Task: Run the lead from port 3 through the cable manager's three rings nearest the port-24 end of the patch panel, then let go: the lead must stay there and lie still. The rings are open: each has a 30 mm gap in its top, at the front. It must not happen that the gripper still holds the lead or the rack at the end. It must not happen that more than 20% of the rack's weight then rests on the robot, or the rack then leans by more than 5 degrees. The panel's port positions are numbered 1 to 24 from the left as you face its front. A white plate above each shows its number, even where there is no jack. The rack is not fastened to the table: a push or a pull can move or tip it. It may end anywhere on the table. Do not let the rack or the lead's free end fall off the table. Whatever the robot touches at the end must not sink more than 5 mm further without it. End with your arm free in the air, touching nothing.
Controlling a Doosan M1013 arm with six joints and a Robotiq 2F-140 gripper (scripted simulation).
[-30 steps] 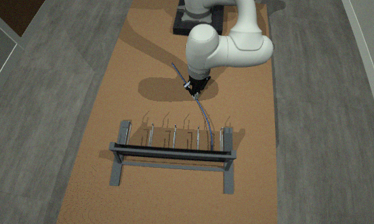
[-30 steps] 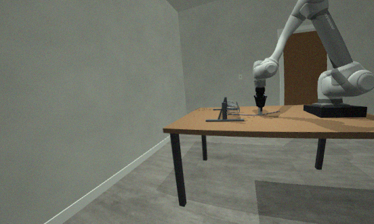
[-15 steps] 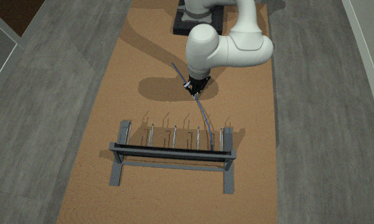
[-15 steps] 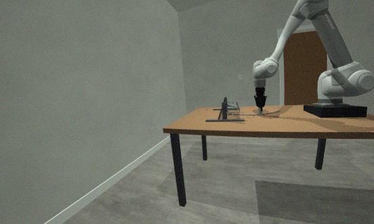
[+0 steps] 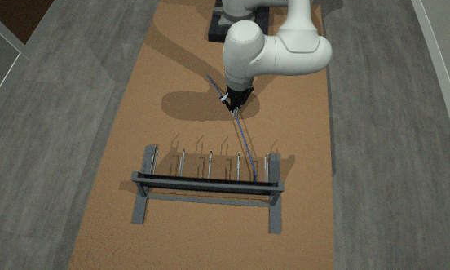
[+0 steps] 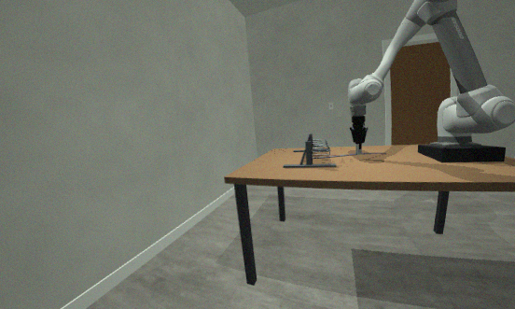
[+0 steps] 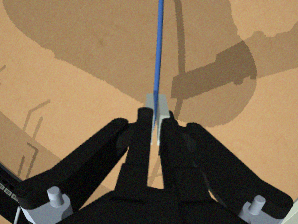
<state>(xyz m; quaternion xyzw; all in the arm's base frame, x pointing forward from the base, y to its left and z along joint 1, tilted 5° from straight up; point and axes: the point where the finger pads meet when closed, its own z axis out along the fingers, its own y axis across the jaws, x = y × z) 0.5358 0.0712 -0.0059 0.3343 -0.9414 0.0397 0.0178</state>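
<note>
The dark grey rack lies 310 mm ahead of my hand, 40 mm to the right of it and 10 mm above it.
</note>
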